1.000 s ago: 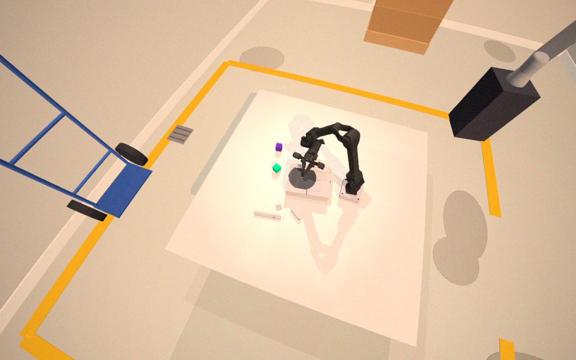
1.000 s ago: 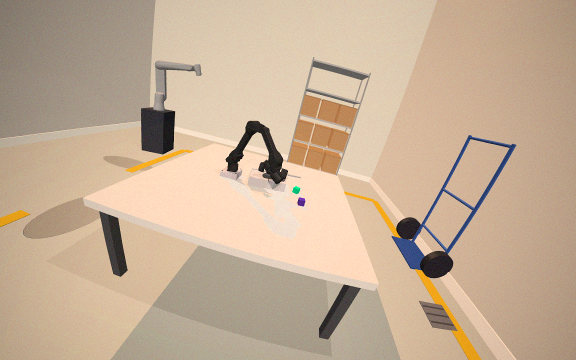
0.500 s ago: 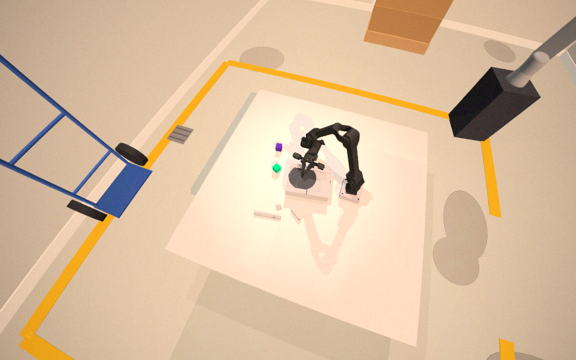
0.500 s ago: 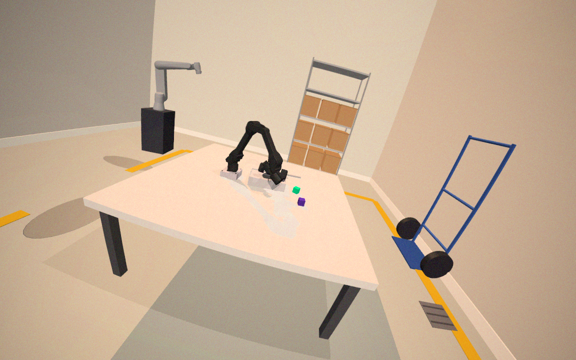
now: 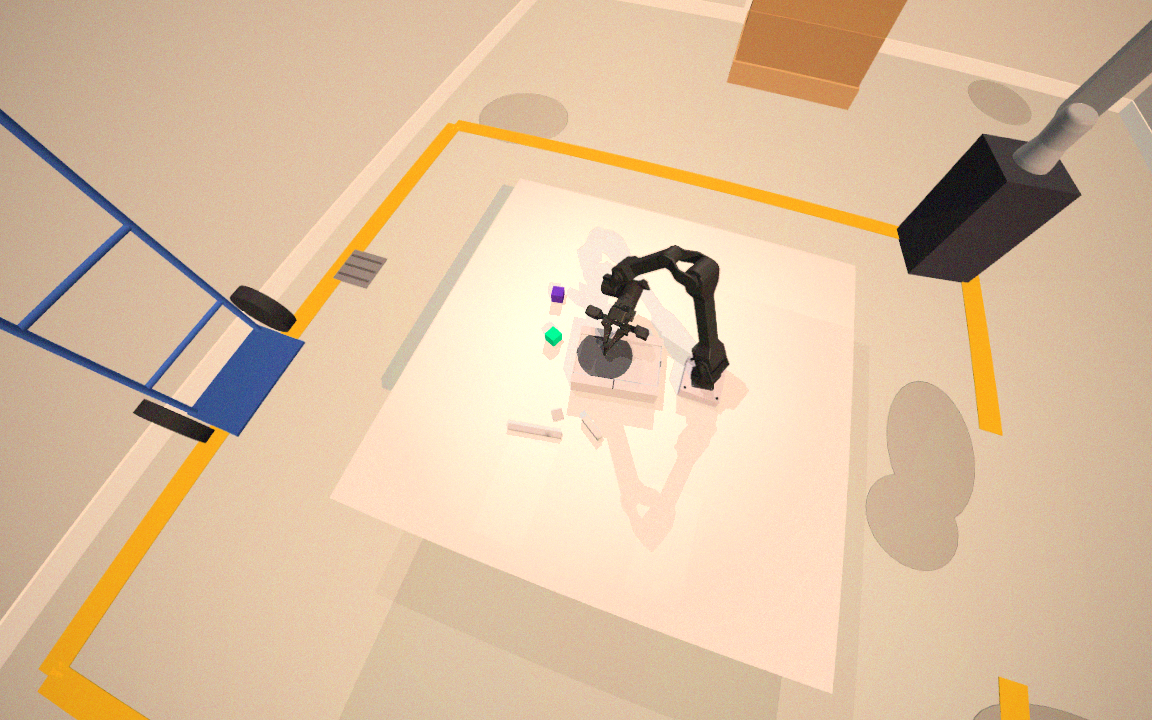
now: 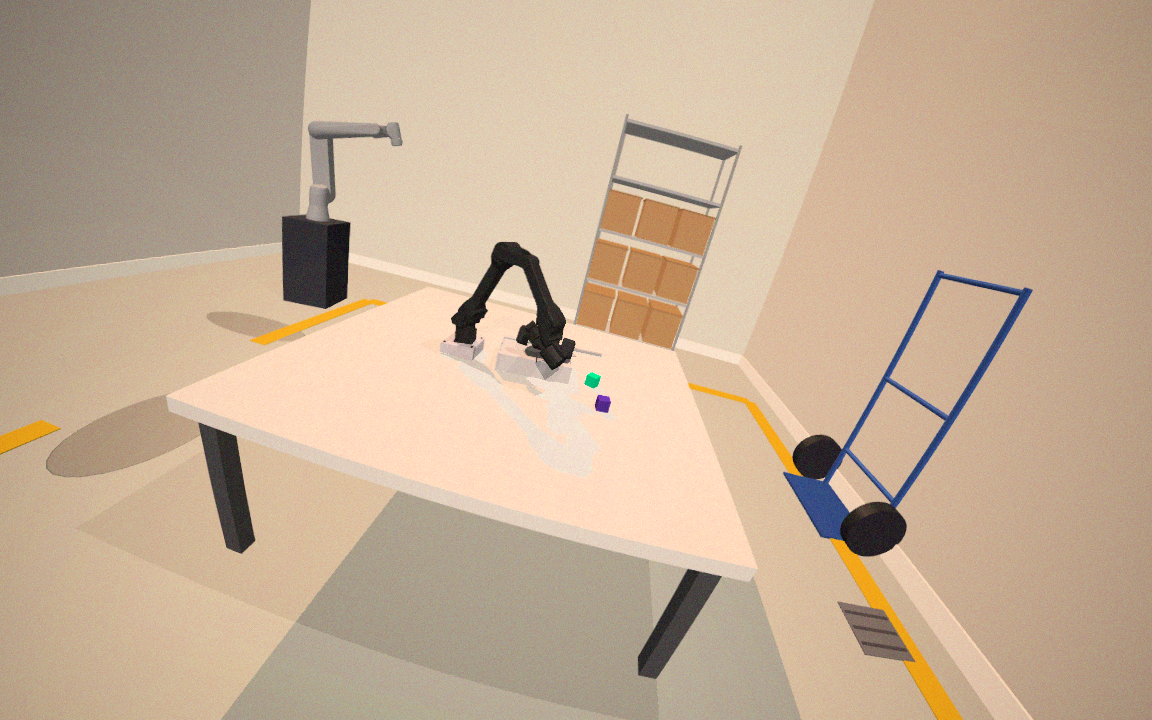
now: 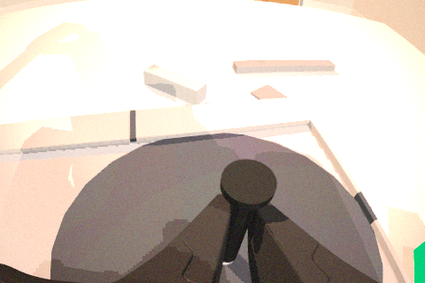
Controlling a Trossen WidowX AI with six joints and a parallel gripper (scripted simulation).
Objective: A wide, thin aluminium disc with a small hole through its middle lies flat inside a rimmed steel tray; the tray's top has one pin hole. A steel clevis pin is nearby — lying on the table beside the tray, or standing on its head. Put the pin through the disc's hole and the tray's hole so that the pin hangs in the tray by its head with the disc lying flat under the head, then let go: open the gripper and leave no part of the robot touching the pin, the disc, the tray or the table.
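My gripper tip is now 10 mm above the clevis pin. Round my gripper tip: pale rimmed tray: 50 mm below, 40 mm behind, 10 mm to the left; aluminium disc: 30 mm below, 10 mm to the right; green cube: 160 mm ahead, 70 mm below, 60 mm to the right.
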